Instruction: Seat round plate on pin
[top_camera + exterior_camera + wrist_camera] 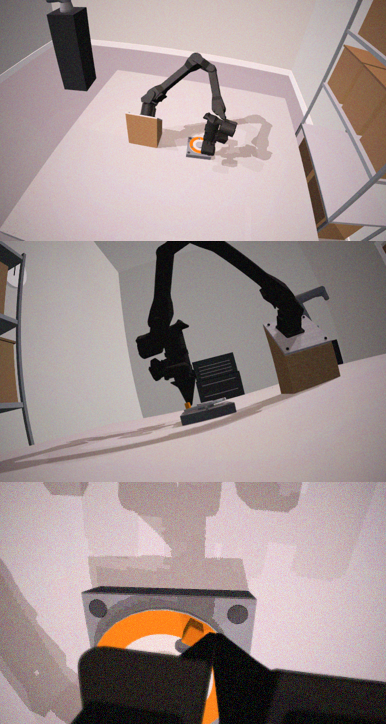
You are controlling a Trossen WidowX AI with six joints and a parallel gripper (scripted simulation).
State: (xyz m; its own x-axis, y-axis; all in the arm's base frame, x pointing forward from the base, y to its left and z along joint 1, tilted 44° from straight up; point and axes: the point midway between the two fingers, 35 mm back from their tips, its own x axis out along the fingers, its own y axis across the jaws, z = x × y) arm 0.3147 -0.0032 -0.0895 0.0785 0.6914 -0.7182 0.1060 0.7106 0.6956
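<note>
Now: the round plate 2 cm to the left of my gripper tip and 2 cm behind it. Also, from my gripper tip: grey square base (4 cm to the left, 4 cm behind, 1 cm below).
</note>
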